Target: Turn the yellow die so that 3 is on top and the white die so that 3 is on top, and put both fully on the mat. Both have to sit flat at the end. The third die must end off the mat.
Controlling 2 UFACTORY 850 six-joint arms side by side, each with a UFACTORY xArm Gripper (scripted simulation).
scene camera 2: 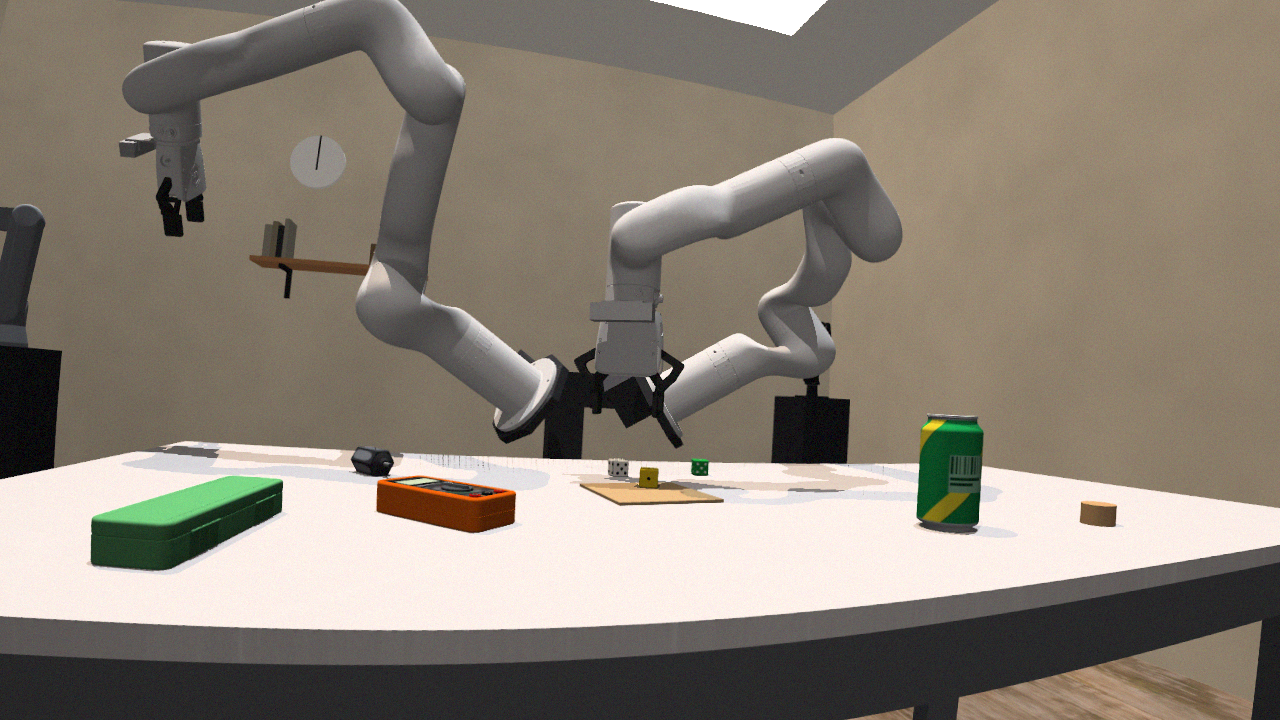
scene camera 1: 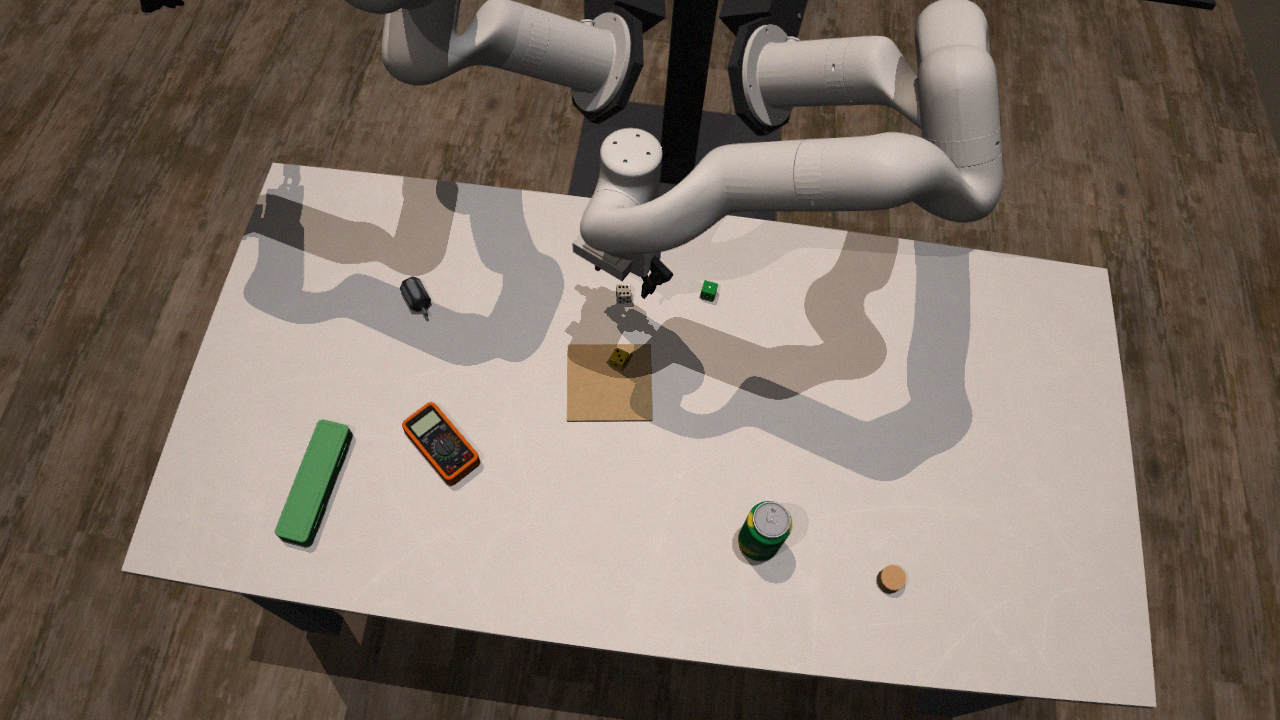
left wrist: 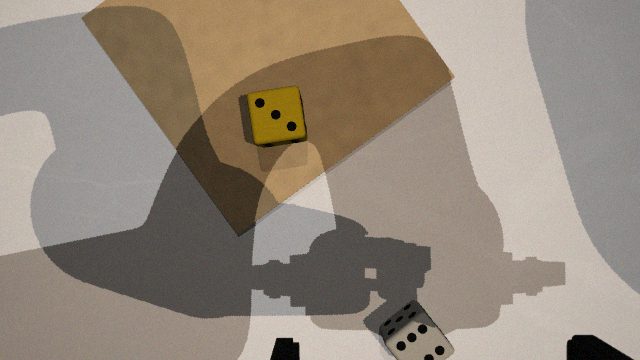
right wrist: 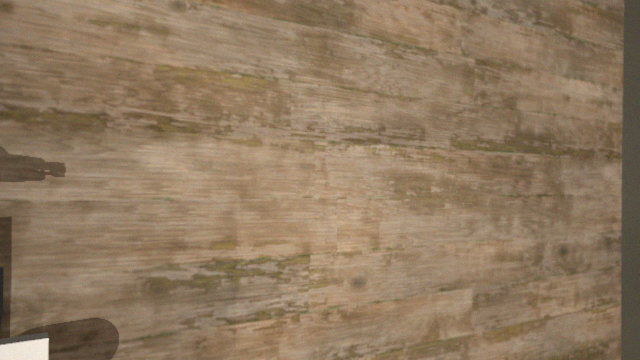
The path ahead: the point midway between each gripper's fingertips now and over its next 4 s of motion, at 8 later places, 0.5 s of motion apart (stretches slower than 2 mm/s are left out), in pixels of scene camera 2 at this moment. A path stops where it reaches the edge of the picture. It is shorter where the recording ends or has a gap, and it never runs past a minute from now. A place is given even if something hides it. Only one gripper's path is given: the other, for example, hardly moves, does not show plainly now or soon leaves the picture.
My left gripper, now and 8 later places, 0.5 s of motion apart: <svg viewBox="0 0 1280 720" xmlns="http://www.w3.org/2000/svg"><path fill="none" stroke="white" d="M625 415L624 415L623 416L623 418L623 422L622 428L622 441L621 452L621 455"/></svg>
